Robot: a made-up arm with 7 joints.
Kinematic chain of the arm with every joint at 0, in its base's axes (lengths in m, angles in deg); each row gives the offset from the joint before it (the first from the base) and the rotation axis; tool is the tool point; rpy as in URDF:
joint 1: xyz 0 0 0.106 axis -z
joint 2: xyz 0 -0.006 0.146 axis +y
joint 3: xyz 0 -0.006 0.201 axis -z
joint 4: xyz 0 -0.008 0.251 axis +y
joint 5: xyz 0 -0.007 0.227 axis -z
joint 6: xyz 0 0 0.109 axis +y
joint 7: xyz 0 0 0.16 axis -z
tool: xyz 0 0 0 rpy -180 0 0
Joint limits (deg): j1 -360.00..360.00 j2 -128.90..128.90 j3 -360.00..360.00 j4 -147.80..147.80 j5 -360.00..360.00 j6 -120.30..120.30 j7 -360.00..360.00
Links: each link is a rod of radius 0.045 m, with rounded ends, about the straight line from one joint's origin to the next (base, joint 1, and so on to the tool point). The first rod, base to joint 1, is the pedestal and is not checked.
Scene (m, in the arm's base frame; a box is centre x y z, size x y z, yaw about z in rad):
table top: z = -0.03
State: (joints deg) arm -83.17 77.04 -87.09 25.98 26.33 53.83 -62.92
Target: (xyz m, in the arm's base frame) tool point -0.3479 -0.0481 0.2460
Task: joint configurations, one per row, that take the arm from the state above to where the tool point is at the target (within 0.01 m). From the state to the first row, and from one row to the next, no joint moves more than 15 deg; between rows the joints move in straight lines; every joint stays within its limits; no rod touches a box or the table.
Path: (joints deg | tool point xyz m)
1: -90.58 77.47 -87.99 40.32 24.30 56.08 -62.92 | -0.3598 0.6956 0.3229
2: -97.98 77.90 -88.89 54.66 22.27 58.33 -62.92 | -0.4808 0.5331 0.3031
3: -105.39 78.33 -89.79 68.99 20.24 60.58 -62.92 | -0.5344 0.3526 0.2853
4: -112.79 78.76 -90.70 83.33 18.21 62.83 -62.92 | -0.5215 0.1809 0.2699
5: -120.20 79.19 -91.60 97.67 16.17 65.08 -62.92 | -0.4530 0.0416 0.2568
6: -127.61 79.62 -92.50 112.01 14.14 67.33 -62.92 | -0.3479 -0.0481 0.2460

